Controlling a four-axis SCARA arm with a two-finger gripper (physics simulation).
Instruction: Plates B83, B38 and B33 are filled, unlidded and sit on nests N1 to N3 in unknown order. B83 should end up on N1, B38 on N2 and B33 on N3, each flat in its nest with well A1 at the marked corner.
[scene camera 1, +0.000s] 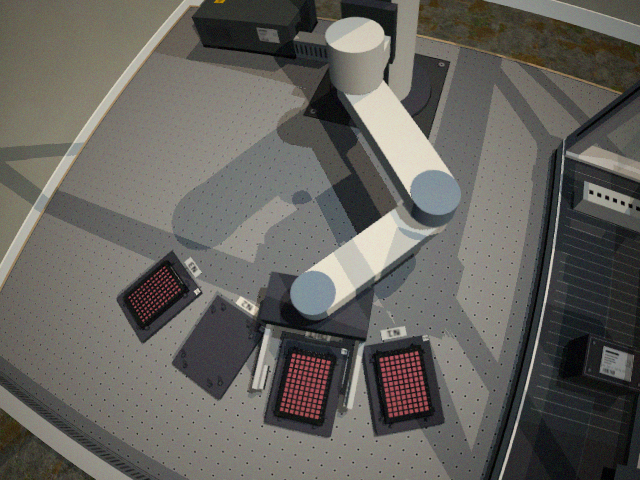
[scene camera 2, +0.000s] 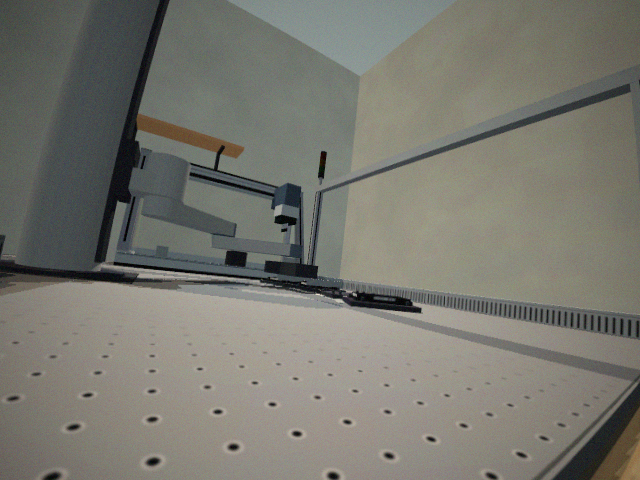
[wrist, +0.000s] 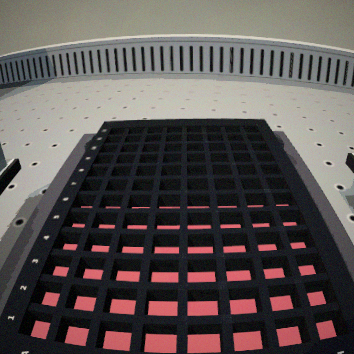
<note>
I see my gripper (scene camera 1: 301, 399).
My gripper shows as well in scene camera 2 (scene camera 2: 324, 282).
</note>
